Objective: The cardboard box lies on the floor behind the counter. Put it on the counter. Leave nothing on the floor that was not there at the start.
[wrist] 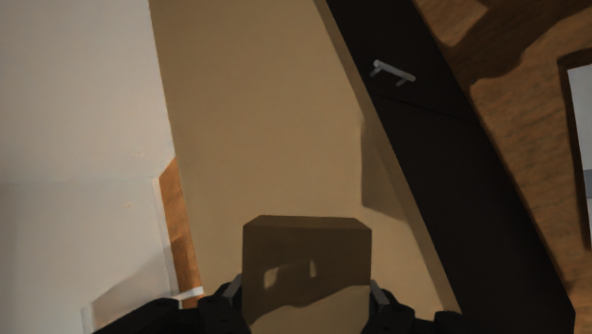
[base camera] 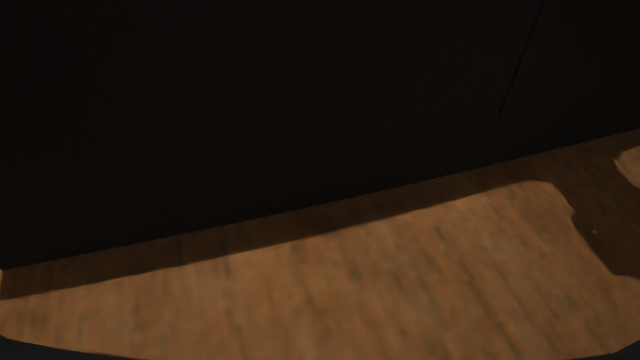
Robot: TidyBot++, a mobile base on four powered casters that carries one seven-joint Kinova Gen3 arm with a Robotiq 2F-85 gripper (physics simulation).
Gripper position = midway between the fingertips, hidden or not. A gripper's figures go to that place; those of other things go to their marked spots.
The gripper (wrist: 305, 294): 0.17 m from the lens. A cardboard box (wrist: 293, 267): 0.14 m from the lens.
